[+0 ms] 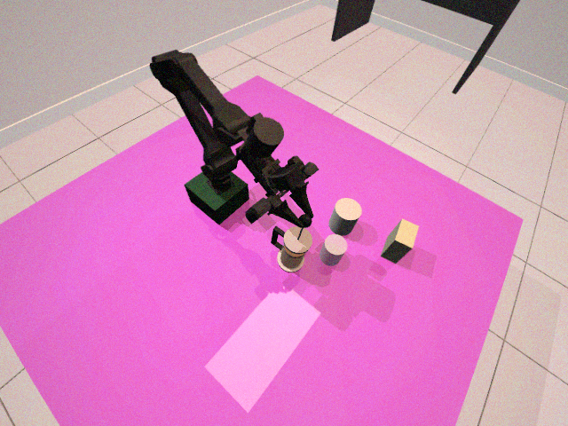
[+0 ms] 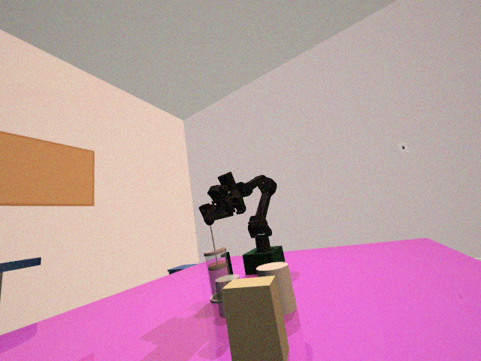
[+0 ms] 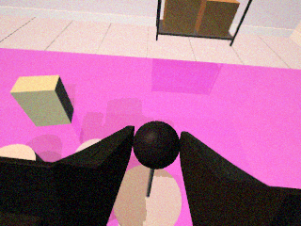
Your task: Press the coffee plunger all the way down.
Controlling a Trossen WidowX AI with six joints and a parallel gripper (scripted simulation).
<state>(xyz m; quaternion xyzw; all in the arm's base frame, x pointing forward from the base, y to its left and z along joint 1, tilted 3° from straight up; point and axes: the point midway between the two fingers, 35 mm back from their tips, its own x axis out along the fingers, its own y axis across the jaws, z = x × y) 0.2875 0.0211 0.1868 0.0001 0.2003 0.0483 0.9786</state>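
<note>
Right now my gripper tip is 120 mm above the coffee press, 30 mm past it and 10 mm to the left of it.
</note>
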